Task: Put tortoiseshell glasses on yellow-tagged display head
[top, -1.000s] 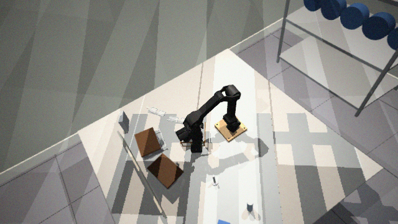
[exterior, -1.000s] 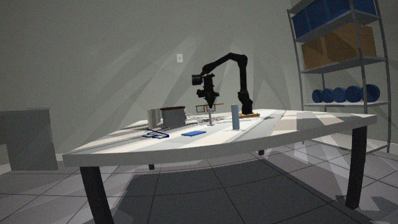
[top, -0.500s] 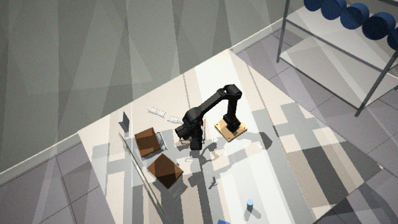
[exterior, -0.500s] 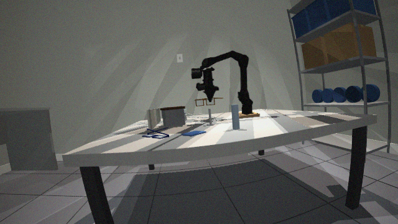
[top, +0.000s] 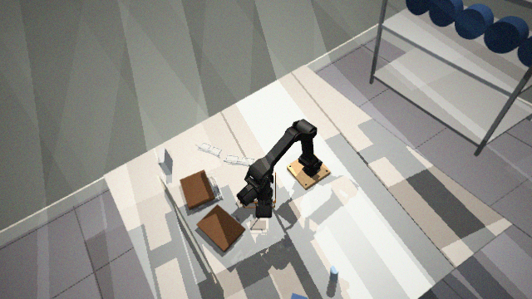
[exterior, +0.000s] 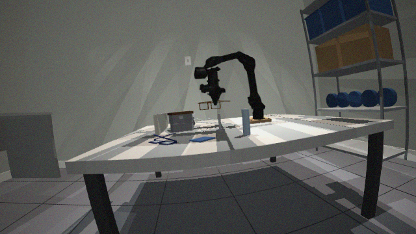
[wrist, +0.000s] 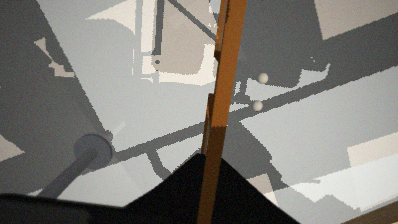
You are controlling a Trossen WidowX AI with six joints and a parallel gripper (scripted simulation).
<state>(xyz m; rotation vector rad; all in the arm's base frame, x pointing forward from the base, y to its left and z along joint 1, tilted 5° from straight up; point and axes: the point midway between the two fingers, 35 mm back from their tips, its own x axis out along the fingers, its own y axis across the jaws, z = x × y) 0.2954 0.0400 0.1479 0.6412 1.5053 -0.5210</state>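
Now: gripper tip 130 mm to the right of the thin grey post, 100 mm above it and 20 mm short of it. Round my gripper tip: grey panel (580 mm to the right, 200 mm ahead, 70 mm below); pale blue cylinder (350 mm to the left, 80 mm below, 20 mm behind); flat blue card (340 mm to the left, 160 mm ahead, 120 mm below).
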